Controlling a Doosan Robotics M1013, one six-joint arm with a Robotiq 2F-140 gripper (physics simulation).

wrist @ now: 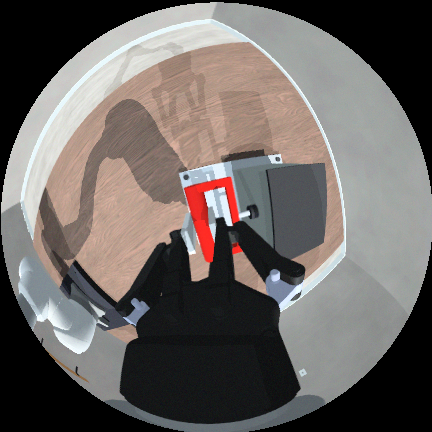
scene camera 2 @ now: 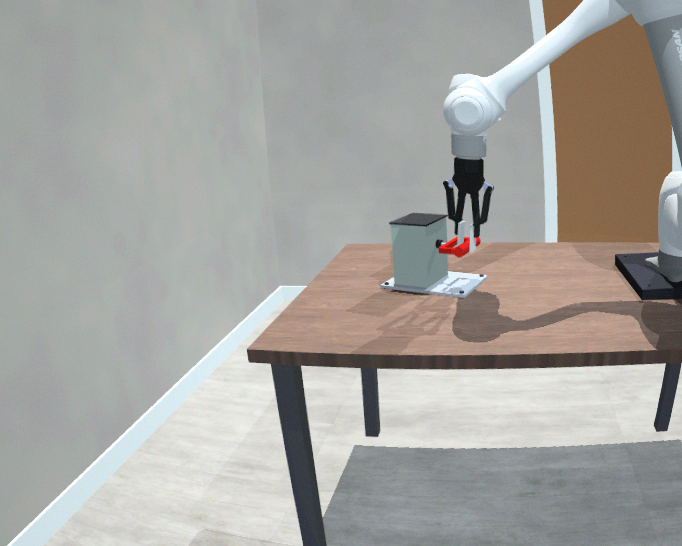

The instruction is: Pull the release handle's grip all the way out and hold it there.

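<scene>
The release handle's red, frame-shaped grip (scene camera 2: 459, 250) (wrist: 199, 210) stands out from the side of a grey-green box (scene camera 2: 419, 255) with a dark lid (scene camera 2: 419, 219) (wrist: 297, 210). A short pale rod (wrist: 244, 214) and a black collar (scene camera 2: 439, 243) (wrist: 253, 211) show between grip and box. My gripper (scene camera 2: 466, 237) (wrist: 201, 217) points down and is shut on the grip's outer bar, one pale pad outside it and the other inside the red frame. A black finger hides part of the grip in the wrist view.
The box stands on a pale base plate (scene camera 2: 474, 281) (wrist: 198, 176) with dark bolts, on a brown wooden table (scene camera 2: 341, 335) (wrist: 135, 225). The arm's black mounting plate (scene camera 2: 642, 278) is at the right in the scene view. Grey walls (scene camera 2: 142, 170) stand beyond the table.
</scene>
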